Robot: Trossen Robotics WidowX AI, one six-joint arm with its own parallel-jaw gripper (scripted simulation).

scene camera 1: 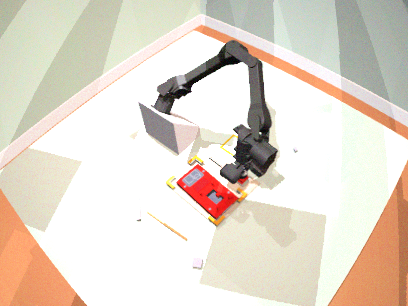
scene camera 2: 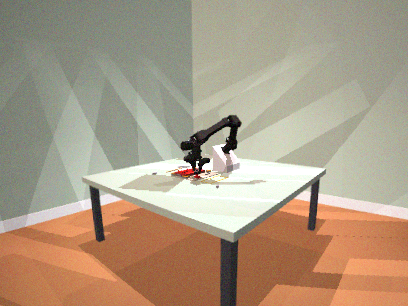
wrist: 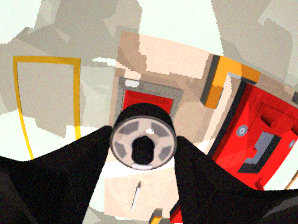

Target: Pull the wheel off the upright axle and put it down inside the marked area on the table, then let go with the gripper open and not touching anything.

Scene:
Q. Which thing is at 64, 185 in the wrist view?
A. The gripper.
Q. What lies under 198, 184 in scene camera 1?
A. A red board.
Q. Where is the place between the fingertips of the gripper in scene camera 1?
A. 242, 172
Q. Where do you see an upright axle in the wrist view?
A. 131, 97

